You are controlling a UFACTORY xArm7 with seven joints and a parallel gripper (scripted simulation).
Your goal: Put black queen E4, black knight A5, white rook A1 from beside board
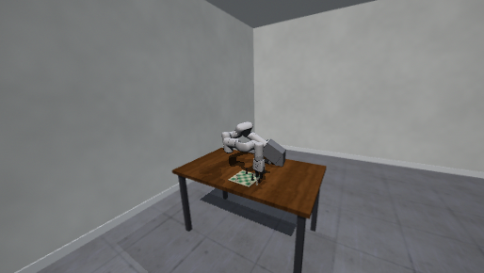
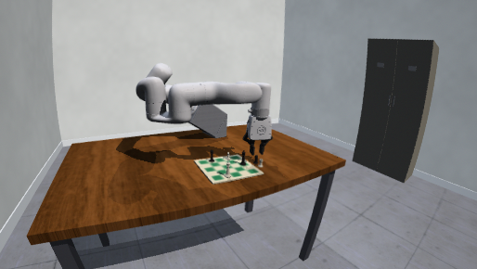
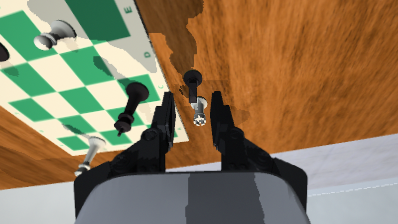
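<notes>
Now: hand 5 cm above the black knight. From my hand the other things lie so: white rook: 5 cm below, 4 cm ahead; then cream board: 14 cm to the right, 6 cm below, 1 cm behind; then black queen: 6 cm to the right, 3 cm below, 1 cm behind.
</notes>
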